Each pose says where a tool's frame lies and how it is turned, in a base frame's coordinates. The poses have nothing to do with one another.
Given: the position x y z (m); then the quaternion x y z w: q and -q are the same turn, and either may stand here.
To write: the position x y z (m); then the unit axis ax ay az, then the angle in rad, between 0 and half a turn. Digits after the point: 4 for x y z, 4 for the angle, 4 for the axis.
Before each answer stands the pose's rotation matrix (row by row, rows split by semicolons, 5 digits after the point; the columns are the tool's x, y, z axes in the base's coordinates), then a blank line. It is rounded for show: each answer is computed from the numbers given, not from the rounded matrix.
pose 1, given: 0.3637 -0.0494 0.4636 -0.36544 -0.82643 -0.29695 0.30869
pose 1, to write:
-0.54233 0.78735 -0.29319; 0.42069 0.55655 0.71643; 0.72725 0.26520 -0.63306

0.3637 -0.0494 0.4636 -0.3842 -0.8689 -0.3122 2.5140
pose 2, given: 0.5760 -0.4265 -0.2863 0.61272 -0.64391 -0.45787 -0.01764
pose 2, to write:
-0.24853 -0.80523 -0.53837; -0.77292 -0.17014 0.61127; -0.58381 0.56804 -0.58009

0.5760 -0.4265 -0.2863 -0.6128 0.6440 0.4579 3.1063
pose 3, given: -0.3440 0.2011 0.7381 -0.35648 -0.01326 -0.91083 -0.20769
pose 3, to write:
-0.65957 -0.36889 0.65489; 0.38779 -0.91338 -0.12392; 0.64388 0.17223 0.74549

-0.3440 0.2011 0.7381 0.3644 0.0136 0.9311 2.7232
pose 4, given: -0.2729 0.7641 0.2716 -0.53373 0.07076 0.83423 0.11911
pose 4, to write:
-0.40189 -0.27426 -0.87365; 0.12320 -0.96161 0.24521; -0.90736 -0.00908 0.42025

-0.2729 0.7641 0.2716 -0.5376 0.0713 0.8402 2.9028
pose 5, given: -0.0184 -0.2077 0.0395 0.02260 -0.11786 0.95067 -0.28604
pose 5, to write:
-0.83534 0.53854 0.11040; -0.54919 -0.80858 -0.21116; -0.02446 -0.23702 0.97120

-0.0184 -0.2077 0.0395 -0.0236 0.1230 -0.9921 2.5614
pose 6, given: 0.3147 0.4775 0.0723 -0.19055 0.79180 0.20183 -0.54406
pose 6, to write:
-0.33537 -0.08214 -0.93850; -0.52137 0.84591 0.11228; 0.78466 0.52696 -0.32652

0.3147 0.4775 0.0723 0.2271 -0.9437 -0.2405 1.9911
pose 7, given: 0.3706 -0.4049 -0.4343 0.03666 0.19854 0.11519 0.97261
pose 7, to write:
0.89463 -0.20951 0.39465; 0.23863 0.97077 -0.02557; -0.37776 0.11705 0.91848

0.3706 -0.4049 -0.4343 0.1577 0.8541 0.4956 0.4692
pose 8, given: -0.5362 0.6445 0.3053 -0.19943 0.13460 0.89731 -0.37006
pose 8, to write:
-0.64657 0.61043 -0.45752; -0.71780 -0.68988 0.09395; -0.25828 0.38916 0.88422

-0.5362 0.6445 0.3053 0.2147 -0.1449 -0.9659 2.3834
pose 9, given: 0.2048 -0.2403 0.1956 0.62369 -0.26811 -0.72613 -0.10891
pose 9, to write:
-0.19830 -0.49260 -0.84736; -0.17627 -0.83251 0.52522; -0.96416 0.25351 0.07825

0.2048 -0.2403 0.1956 -0.6274 0.2697 0.7305 2.9233
